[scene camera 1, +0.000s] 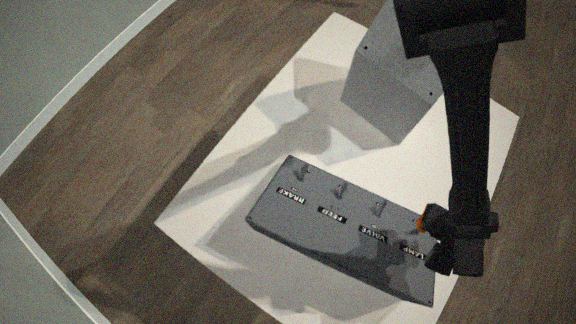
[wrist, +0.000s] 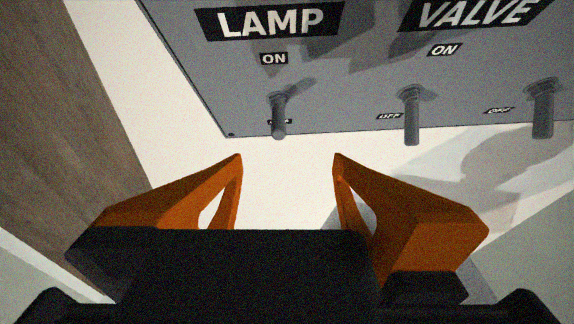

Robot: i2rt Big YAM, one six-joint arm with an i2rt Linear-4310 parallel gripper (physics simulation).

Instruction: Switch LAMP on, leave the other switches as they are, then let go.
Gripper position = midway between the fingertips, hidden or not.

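There is a grey switch panel [wrist: 332,73] that I can see, and with it my gripper [wrist: 287,161].
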